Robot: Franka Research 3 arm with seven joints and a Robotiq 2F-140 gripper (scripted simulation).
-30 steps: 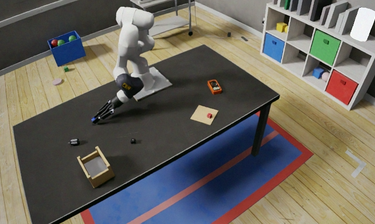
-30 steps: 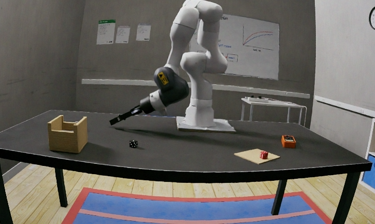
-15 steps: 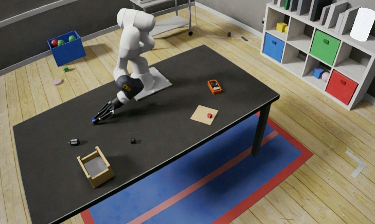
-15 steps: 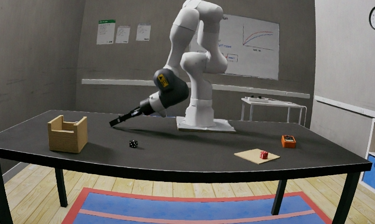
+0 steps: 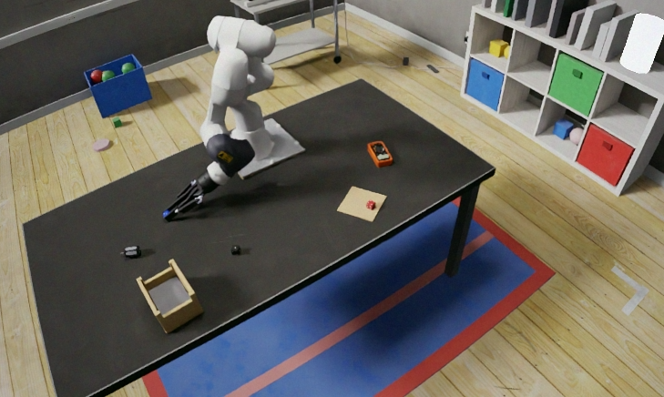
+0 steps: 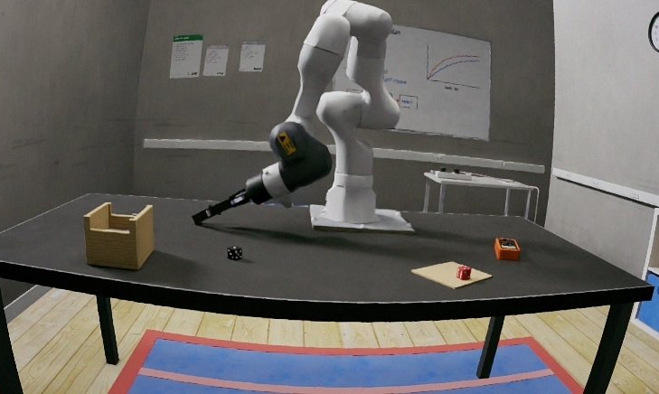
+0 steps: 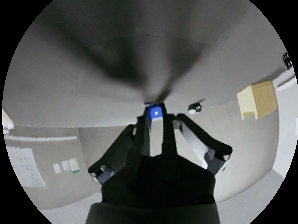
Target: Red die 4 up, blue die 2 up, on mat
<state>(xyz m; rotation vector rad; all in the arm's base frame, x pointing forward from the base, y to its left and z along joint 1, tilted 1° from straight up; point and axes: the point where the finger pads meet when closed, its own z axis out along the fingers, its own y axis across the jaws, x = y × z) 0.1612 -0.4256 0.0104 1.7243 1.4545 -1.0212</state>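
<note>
Now: hand 20 mm to the left of the blue die and 10 mm above it. The rest, counted from my hand: dark object 200 mm to the right, 90 mm ahead, 10 mm below; black die 300 mm ahead, 140 mm to the left, 20 mm below; wooden box 390 mm ahead, 130 mm to the right, 20 mm above.
</note>
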